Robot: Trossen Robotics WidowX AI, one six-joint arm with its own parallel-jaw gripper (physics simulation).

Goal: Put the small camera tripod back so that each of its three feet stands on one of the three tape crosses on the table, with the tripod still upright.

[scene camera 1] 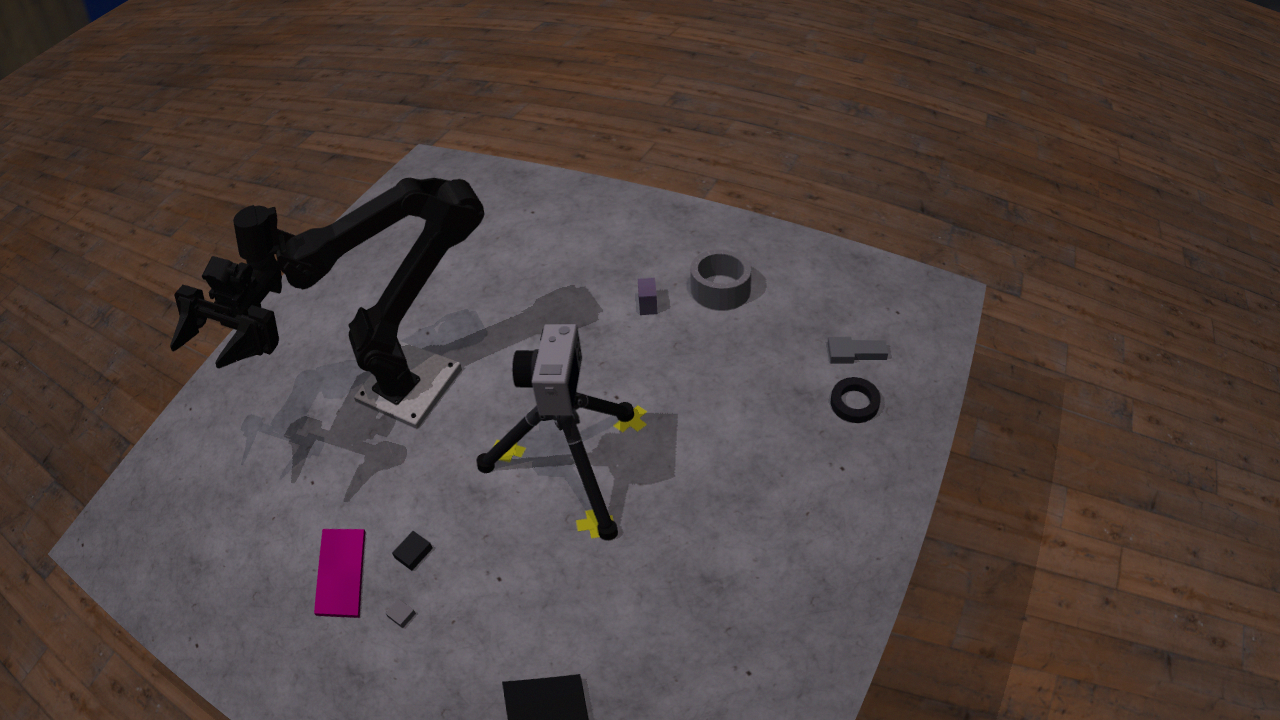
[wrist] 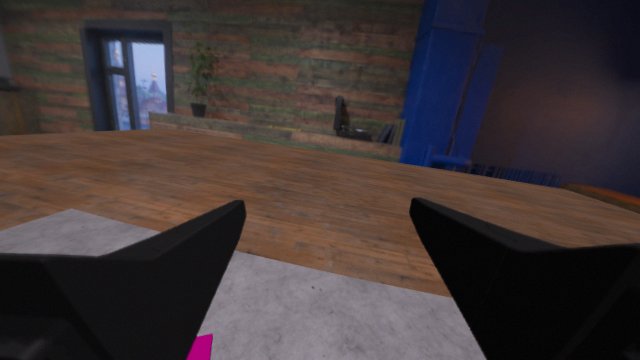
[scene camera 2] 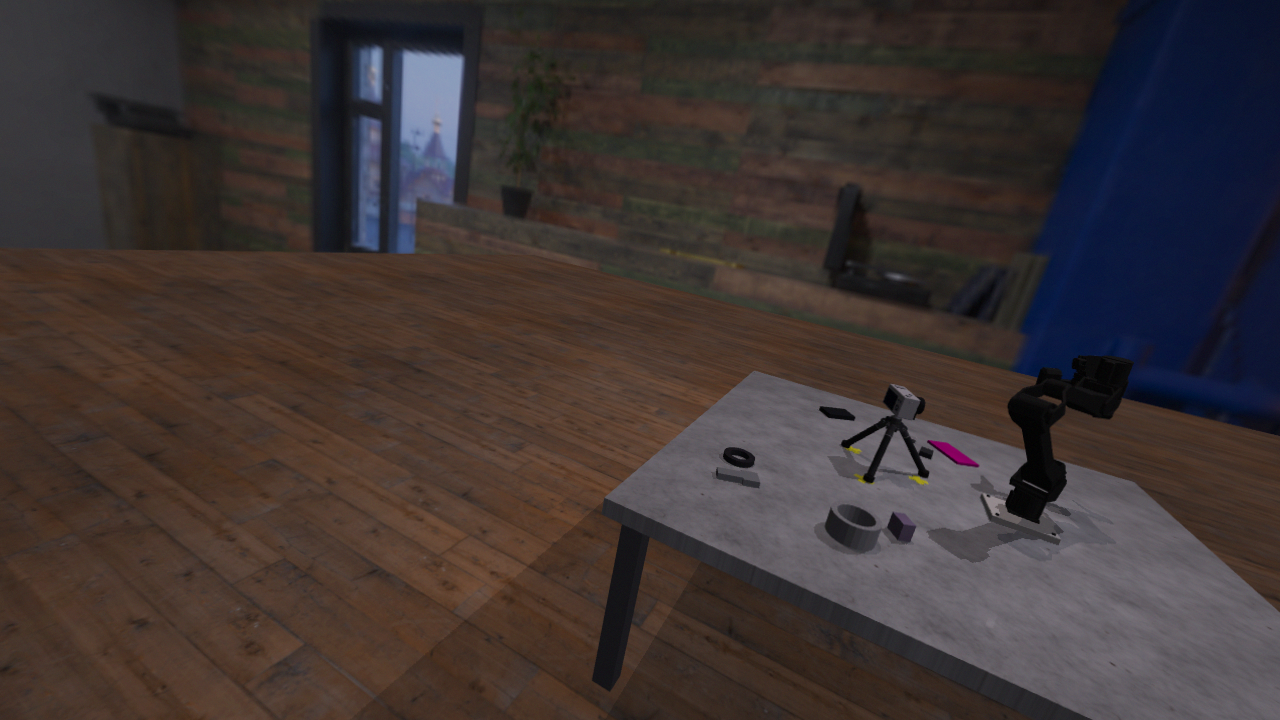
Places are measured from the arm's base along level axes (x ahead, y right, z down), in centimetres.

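Pixels of known places: gripper, fingertip midpoint: (scene camera 1: 193, 357) (wrist: 328, 206) (scene camera 2: 1064, 372); arm's base at its link origin: (scene camera 1: 396, 384) (scene camera 2: 1022, 513).
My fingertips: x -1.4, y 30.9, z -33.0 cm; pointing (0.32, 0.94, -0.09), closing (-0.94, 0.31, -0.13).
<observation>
Ahead of a thing's pixels: the offset from my fingertips to its top centre. "spot": to the spot under its first point.
The tripod (scene camera 1: 588, 474) (scene camera 2: 881, 454) stands upright on the table, bearing a pale camera (scene camera 1: 556, 380) (scene camera 2: 904, 403). In scene view 1 its left foot @(spot: dy -26.9, dx +24.7, dz +32.3 cm) (scene camera 1: 486, 462) is beside and left of a yellow cross @(dy -31.8, dx +24.7, dz +34.2 cm) (scene camera 1: 512, 450). Its upper right foot @(spot: dy -44.8, dx +36.4, dz +31.8 cm) (scene camera 1: 624, 411) is at the upper left edge of another cross @(dy -45.8, dx +36.6, dz +34.2 cm) (scene camera 1: 638, 419). Its lower foot @(spot: dy -26.6, dx +45.6, dz +32.7 cm) (scene camera 1: 607, 531) is at the lower right edge of the third cross @(dy -27.6, dx +42.8, dz +34.2 cm) (scene camera 1: 587, 523). My gripper (scene camera 1: 196, 356) (wrist: 328, 206) is open and empty, raised at the left, well away from the tripod. The tripod does not show in the wrist view.
A magenta slab @(dy +1.3, dx +17.5, dz +33.5 cm) (scene camera 1: 340, 573) (scene camera 2: 953, 453) (wrist: 201, 347), a black block @(dy -8.6, dx +24.5, dz +32.8 cm) (scene camera 1: 412, 549) and a small grey piece @(dy +0.7, dx +29.7, dz +33.1 cm) (scene camera 1: 401, 615) lie lower left. A black slab @(dy +0.0, dx +53.9, dz +32.8 cm) (scene camera 1: 546, 698) is at the bottom. A grey ring @(dy -76.9, dx +34.2, dz +29.5 cm) (scene camera 1: 721, 294), purple block @(dy -67.5, dx +25.8, dz +30.3 cm) (scene camera 1: 647, 296), stepped grey piece @(dy -75.5, dx +60.7, dz +32.8 cm) (scene camera 1: 856, 350) and black ring @(dy -65.4, dx +64.6, dz +32.8 cm) (scene camera 1: 837, 400) lie right.
</observation>
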